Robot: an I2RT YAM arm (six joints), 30 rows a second.
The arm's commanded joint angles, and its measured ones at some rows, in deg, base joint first. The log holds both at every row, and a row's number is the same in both.
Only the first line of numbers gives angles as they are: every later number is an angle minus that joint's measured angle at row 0.
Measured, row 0: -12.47 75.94 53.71 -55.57 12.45 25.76
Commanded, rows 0 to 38: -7.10 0.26 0.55 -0.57 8.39 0.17; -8.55 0.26 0.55 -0.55 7.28 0.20; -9.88 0.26 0.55 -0.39 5.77 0.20; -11.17 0.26 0.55 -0.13 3.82 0.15; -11.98 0.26 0.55 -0.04 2.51 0.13; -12.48 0.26 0.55 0.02 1.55 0.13; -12.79 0.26 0.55 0.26 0.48 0.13; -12.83 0.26 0.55 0.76 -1.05 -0.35; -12.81 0.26 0.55 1.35 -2.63 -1.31; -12.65 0.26 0.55 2.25 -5.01 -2.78; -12.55 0.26 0.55 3.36 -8.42 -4.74; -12.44 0.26 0.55 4.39 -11.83 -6.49; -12.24 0.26 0.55 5.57 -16.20 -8.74; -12.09 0.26 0.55 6.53 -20.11 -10.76; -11.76 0.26 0.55 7.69 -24.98 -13.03; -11.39 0.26 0.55 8.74 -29.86 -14.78; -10.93 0.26 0.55 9.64 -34.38 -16.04; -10.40 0.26 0.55 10.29 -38.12 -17.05; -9.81 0.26 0.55 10.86 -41.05 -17.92; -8.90 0.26 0.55 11.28 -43.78 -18.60; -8.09 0.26 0.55 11.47 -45.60 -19.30; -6.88 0.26 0.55 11.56 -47.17 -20.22; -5.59 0.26 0.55 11.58 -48.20 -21.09; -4.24 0.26 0.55 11.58 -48.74 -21.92; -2.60 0.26 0.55 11.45 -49.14 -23.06; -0.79 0.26 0.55 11.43 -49.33 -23.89; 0.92 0.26 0.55 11.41 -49.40 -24.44; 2.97 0.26 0.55 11.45 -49.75 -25.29; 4.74 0.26 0.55 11.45 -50.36 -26.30; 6.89 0.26 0.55 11.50 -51.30 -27.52; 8.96 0.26 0.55 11.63 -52.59 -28.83; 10.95 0.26 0.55 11.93 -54.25 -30.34; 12.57 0.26 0.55 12.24 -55.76 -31.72; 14.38 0.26 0.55 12.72 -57.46 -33.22; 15.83 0.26 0.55 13.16 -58.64 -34.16; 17.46 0.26 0.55 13.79 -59.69 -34.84; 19.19 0.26 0.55 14.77 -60.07 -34.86; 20.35 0.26 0.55 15.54 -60.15 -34.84; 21.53 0.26 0.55 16.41 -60.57 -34.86
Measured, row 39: 18.36 0.09 0.00 14.93 -55.85 -31.30
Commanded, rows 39 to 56: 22.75 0.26 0.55 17.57 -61.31 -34.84; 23.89 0.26 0.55 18.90 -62.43 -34.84; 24.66 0.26 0.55 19.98 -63.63 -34.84; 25.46 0.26 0.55 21.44 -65.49 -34.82; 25.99 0.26 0.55 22.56 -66.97 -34.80; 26.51 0.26 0.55 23.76 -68.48 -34.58; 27.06 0.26 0.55 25.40 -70.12 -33.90; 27.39 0.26 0.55 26.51 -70.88 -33.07; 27.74 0.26 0.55 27.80 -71.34 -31.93; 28.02 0.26 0.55 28.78 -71.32 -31.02; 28.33 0.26 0.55 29.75 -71.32 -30.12; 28.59 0.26 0.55 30.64 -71.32 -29.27; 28.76 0.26 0.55 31.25 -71.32 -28.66; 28.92 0.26 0.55 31.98 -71.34 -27.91; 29.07 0.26 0.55 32.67 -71.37 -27.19; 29.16 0.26 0.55 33.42 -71.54 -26.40; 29.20 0.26 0.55 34.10 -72.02 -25.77; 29.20 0.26 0.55 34.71 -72.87 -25.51
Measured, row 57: 28.72 0.09 0.00 33.79 -69.79 -28.44
